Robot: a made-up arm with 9 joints. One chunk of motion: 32 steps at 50 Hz.
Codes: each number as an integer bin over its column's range. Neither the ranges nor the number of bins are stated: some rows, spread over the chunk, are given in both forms.
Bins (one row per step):
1: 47 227 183 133 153 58 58 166 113
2: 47 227 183 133 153 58 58 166 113
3: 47 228 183 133 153 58 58 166 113
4: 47 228 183 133 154 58 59 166 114
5: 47 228 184 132 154 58 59 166 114
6: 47 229 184 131 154 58 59 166 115
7: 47 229 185 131 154 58 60 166 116
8: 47 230 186 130 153 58 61 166 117
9: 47 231 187 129 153 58 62 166 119
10: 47 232 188 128 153 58 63 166 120
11: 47 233 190 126 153 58 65 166 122
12: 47 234 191 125 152 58 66 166 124
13: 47 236 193 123 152 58 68 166 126
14: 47 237 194 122 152 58 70 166 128
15: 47 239 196 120 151 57 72 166 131
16: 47 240 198 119 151 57 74 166 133
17: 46 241 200 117 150 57 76 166 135
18: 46 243 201 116 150 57 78 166 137
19: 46 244 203 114 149 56 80 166 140
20: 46 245 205 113 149 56 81 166 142
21: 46 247 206 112 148 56 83 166 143
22: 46 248 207 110 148 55 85 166 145
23: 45 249 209 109 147 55 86 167 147
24: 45 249 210 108 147 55 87 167 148
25: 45 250 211 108 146 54 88 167 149
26: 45 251 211 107 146 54 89 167 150
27: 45 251 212 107 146 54 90 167 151
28: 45 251 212 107 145 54 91 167 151
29: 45 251 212 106 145 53 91 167 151
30: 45 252 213 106 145 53 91 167 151
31: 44 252 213 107 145 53 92 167 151
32: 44 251 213 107 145 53 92 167 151
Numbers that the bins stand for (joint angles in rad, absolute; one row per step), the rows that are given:
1: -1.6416 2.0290 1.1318 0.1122 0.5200 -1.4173 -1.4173 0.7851 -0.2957
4: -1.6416 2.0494 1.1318 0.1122 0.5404 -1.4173 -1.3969 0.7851 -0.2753
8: -1.6416 2.0902 1.1929 0.0510 0.5200 -1.4173 -1.3561 0.7851 -0.2141
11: -1.6416 2.1514 1.2745 -0.0306 0.5200 -1.4173 -1.2745 0.7851 -0.1122
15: -1.6416 2.2737 1.3969 -0.1529 0.4792 -1.4376 -1.1318 0.7851 0.0714
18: -1.6620 2.3553 1.4988 -0.2345 0.4588 -1.4376 -1.0094 0.7851 0.1937
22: -1.6620 2.4573 1.6212 -0.3569 0.4180 -1.4784 -0.8667 0.7851 0.3569
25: -1.6824 2.4980 1.7027 -0.3976 0.3773 -1.4988 -0.8055 0.8055 0.4384
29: -1.6824 2.5184 1.7231 -0.4384 0.3569 -1.5192 -0.7443 0.8055 0.4792
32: -1.7027 2.5184 1.7435 -0.4180 0.3569 -1.5192 -0.7239 0.8055 0.4792
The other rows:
2: -1.6416 2.0290 1.1318 0.1122 0.5200 -1.4173 -1.4173 0.7851 -0.2957
3: -1.6416 2.0494 1.1318 0.1122 0.5200 -1.4173 -1.4173 0.7851 -0.2957
5: -1.6416 2.0494 1.1522 0.0918 0.5404 -1.4173 -1.3969 0.7851 -0.2753
6: -1.6416 2.0698 1.1522 0.0714 0.5404 -1.4173 -1.3969 0.7851 -0.2549
7: -1.6416 2.0698 1.1725 0.0714 0.5404 -1.4173 -1.3765 0.7851 -0.2345
9: -1.6416 2.1106 1.2133 0.0306 0.5200 -1.4173 -1.3357 0.7851 -0.1733
10: -1.6416 2.1310 1.2337 0.0102 0.5200 -1.4173 -1.3153 0.7851 -0.1529
12: -1.6416 2.1718 1.2949 -0.0510 0.4996 -1.4173 -1.2541 0.7851 -0.0714
13: -1.6416 2.2125 1.3357 -0.0918 0.4996 -1.4173 -1.2133 0.7851 -0.0306
14: -1.6416 2.2329 1.3561 -0.1122 0.4996 -1.4173 -1.1725 0.7851 0.0102
16: -1.6416 2.2941 1.4376 -0.1733 0.4792 -1.4376 -1.0910 0.7851 0.1122
17: -1.6620 2.3145 1.4784 -0.2141 0.4588 -1.4376 -1.0502 0.7851 0.1529
19: -1.6620 2.3757 1.5396 -0.2753 0.4384 -1.4580 -0.9686 0.7851 0.2549
20: -1.6620 2.3961 1.5804 -0.2957 0.4384 -1.4580 -0.9482 0.7851 0.2957
21: -1.6620 2.4369 1.6008 -0.3161 0.4180 -1.4580 -0.9075 0.7851 0.3161
23: -1.6824 2.4776 1.6620 -0.3773 0.3976 -1.4784 -0.8463 0.8055 0.3976
24: -1.6824 2.4776 1.6824 -0.3976 0.3976 -1.4784 -0.8259 0.8055 0.4180
26: -1.6824 2.5184 1.7027 -0.4180 0.3773 -1.4988 -0.7851 0.8055 0.4588
27: -1.6824 2.5184 1.7231 -0.4180 0.3773 -1.4988 -0.7647 0.8055 0.4792
28: -1.6824 2.5184 1.7231 -0.4180 0.3569 -1.4988 -0.7443 0.8055 0.4792
30: -1.6824 2.5388 1.7435 -0.4384 0.3569 -1.5192 -0.7443 0.8055 0.4792
31: -1.7027 2.5388 1.7435 -0.4180 0.3569 -1.5192 -0.7239 0.8055 0.4792

